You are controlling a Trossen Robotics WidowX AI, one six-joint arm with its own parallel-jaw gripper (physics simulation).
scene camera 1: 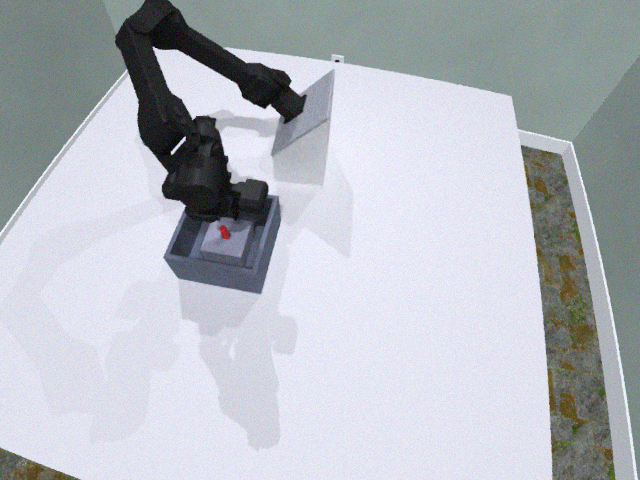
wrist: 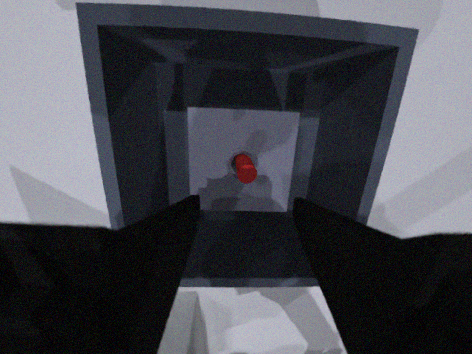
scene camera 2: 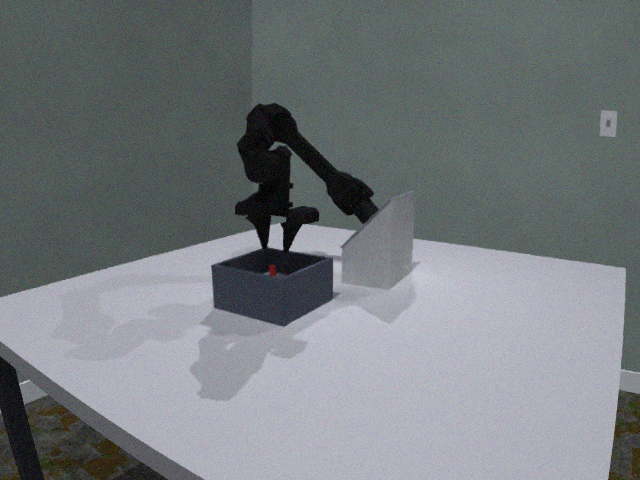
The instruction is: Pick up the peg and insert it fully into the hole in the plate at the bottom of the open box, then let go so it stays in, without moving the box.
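Where they show: gripper, fingertip midpoint: (wrist: 246,204) (scene camera 2: 275,250); arm's base, link origin: (scene camera 1: 295,109) (scene camera 2: 375,222).
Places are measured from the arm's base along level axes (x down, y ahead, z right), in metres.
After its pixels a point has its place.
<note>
The red peg (scene camera 1: 224,231) @[x 0.054, y 0.335, z 0.093 m] (scene camera 2: 272,270) @[x 0.059, y 0.335, z 0.093 m] (wrist: 244,169) @[x 0.051, y 0.333, z 0.095 m] stands about upright on the light plate (scene camera 1: 235,246) @[x 0.081, y 0.352, z 0.069 m] (wrist: 215,135) @[x 0.081, y 0.354, z 0.073 m] inside the open blue-grey box (scene camera 1: 217,276) @[x 0.084, y 0.424, z 0.089 m] (scene camera 2: 248,294) @[x 0.088, y 0.424, z 0.091 m] (wrist: 250,17) @[x 0.041, y 0.421, z 0.095 m]. In the wrist view its lower end is at the hole (wrist: 234,163), whose dark edge shows beside it; a good length of the peg stands above the plate. How deep it sits is hidden. My gripper (scene camera 2: 275,250) @[x 0.018, y 0.322, z 0.094 m] (wrist: 246,204) @[x 0.018, y 0.322, z 0.094 m] is open and empty, with its fingertips above the peg near the level of the box rim or a little higher, apart from the peg. The arm hides the fingertips in scene camera 1.
The box walls stand around the plate on all sides. A grey wedge-shaped block (scene camera 1: 302,160) @[x 0.052, y 0.117, z -0.036 m] (scene camera 2: 377,258) @[x 0.063, y 0.116, z -0.058 m] carries the arm's base behind the box, on the white table (scene camera 1: 413,310) @[x 0.139, y 0.416, z -0.322 m] (scene camera 2: 413,372) @[x 0.139, y 0.488, z -0.290 m]. Shadows of the arm fall across the table and the plate.
</note>
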